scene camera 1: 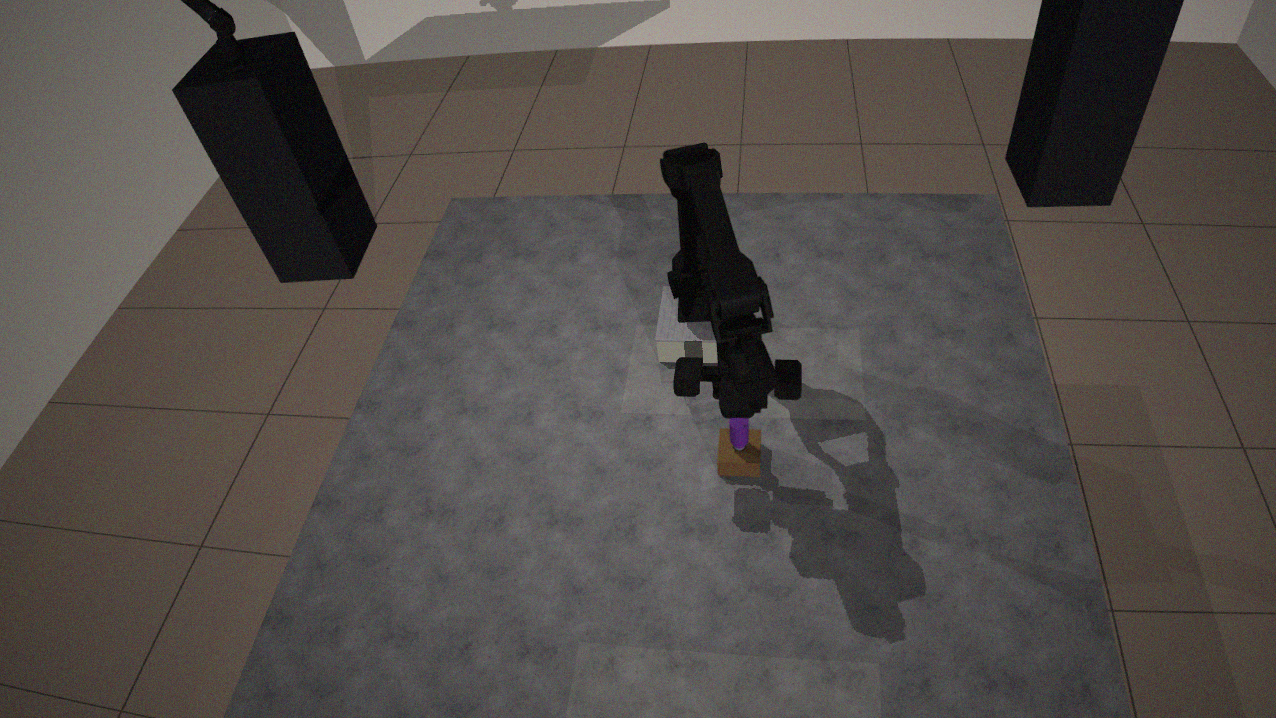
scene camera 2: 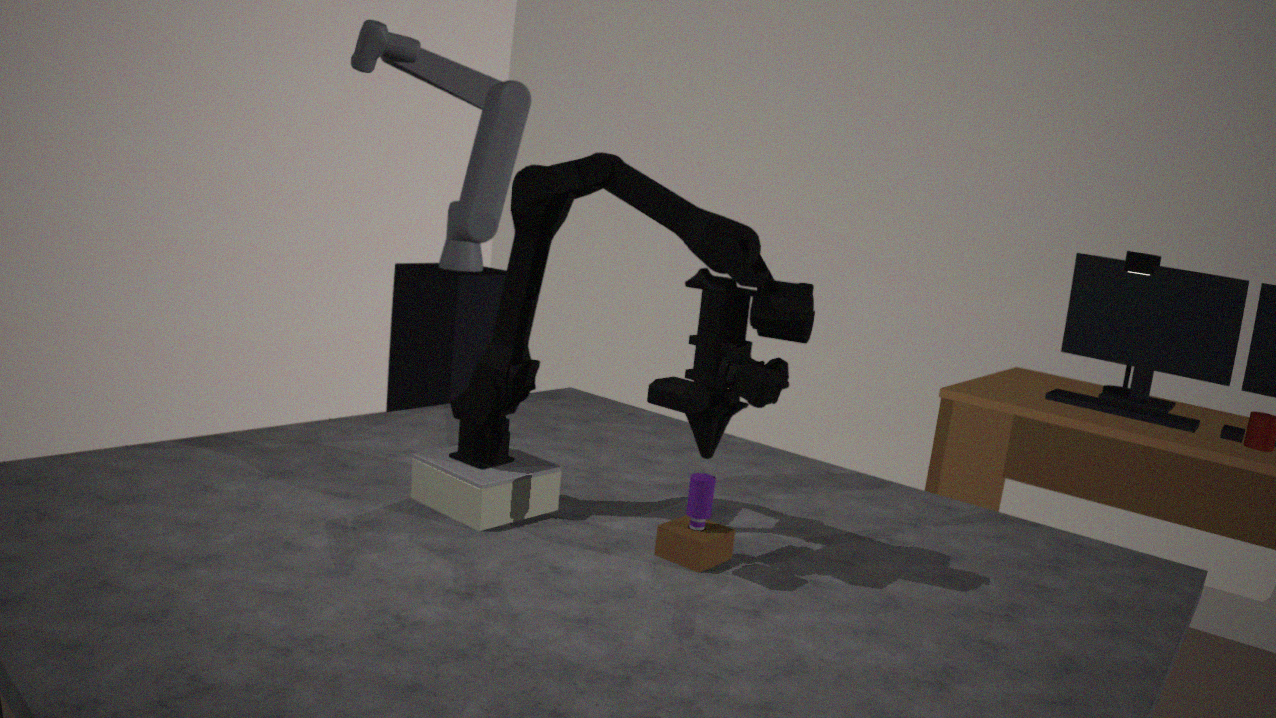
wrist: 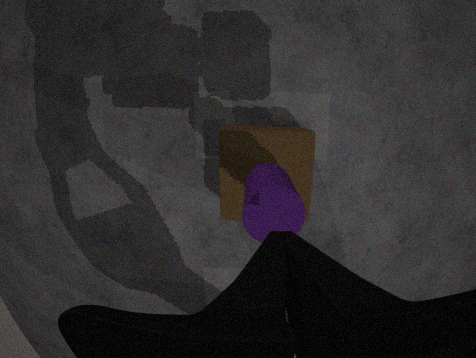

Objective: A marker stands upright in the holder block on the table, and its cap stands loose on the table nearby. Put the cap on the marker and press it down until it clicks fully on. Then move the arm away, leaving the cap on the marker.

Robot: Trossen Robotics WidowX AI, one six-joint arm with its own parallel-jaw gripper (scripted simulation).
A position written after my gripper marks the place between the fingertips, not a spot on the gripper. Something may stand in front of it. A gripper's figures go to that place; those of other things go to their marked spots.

Labels:
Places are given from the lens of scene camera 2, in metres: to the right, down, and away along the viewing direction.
my gripper (scene camera 2: 706, 457): 0.08, 0.12, 1.12
purple cap (scene camera 2: 701, 491): 0.08, 0.16, 1.11
brown holder block (scene camera 2: 685, 552): 0.06, 0.23, 1.10

